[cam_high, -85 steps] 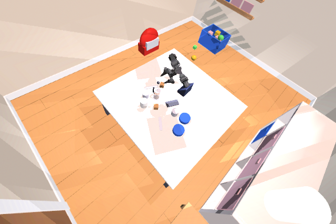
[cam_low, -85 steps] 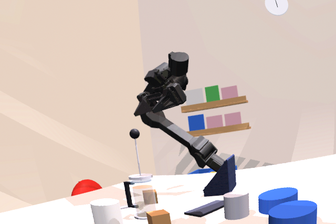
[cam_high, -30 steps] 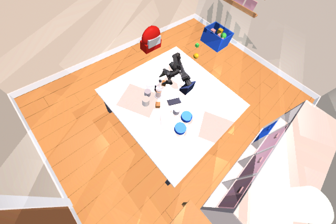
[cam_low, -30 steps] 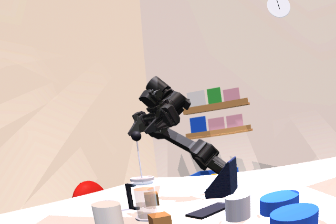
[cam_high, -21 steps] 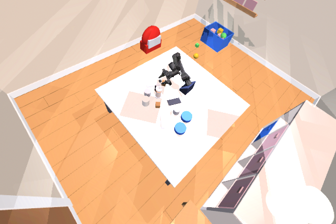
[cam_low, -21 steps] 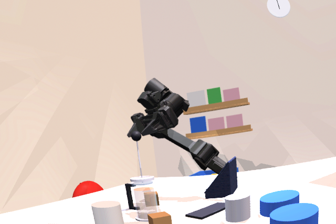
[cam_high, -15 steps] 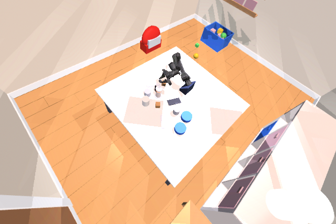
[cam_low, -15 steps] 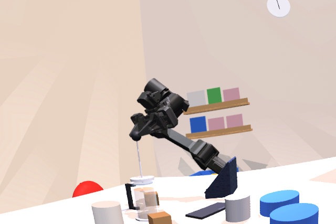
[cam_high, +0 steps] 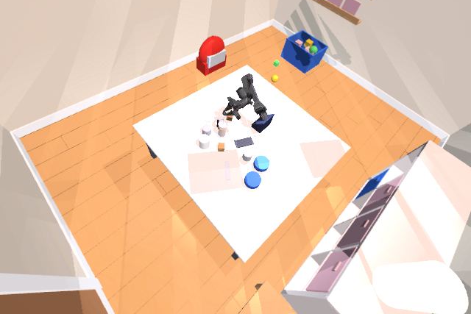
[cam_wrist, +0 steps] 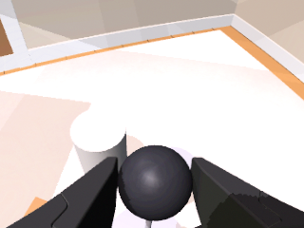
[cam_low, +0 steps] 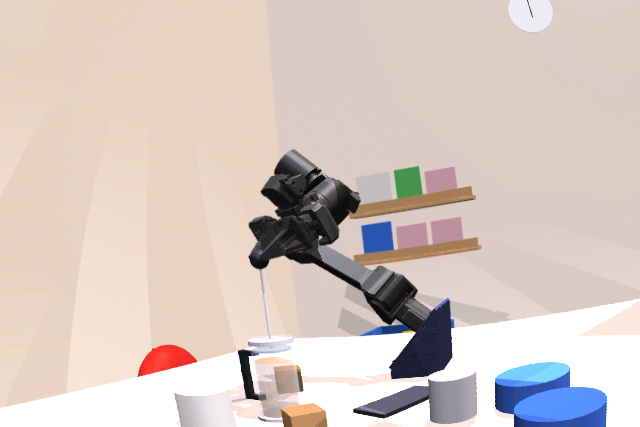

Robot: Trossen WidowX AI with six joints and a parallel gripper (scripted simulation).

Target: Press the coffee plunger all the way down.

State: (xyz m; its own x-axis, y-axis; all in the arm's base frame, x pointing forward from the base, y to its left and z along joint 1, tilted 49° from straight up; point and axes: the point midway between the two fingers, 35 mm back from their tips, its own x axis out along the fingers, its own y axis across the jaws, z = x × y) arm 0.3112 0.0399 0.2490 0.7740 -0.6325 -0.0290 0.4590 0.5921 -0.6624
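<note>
Right now my gripper tip is 140 mm above the glass coffee press, 10 mm to the left of it and 10 mm past it. Round my gripper tip: dark flat slab 270 mm below, 180 mm to the left, 80 mm behind; then white cylinder 220 mm below, 170 mm ahead, 20 mm to the right.
</note>
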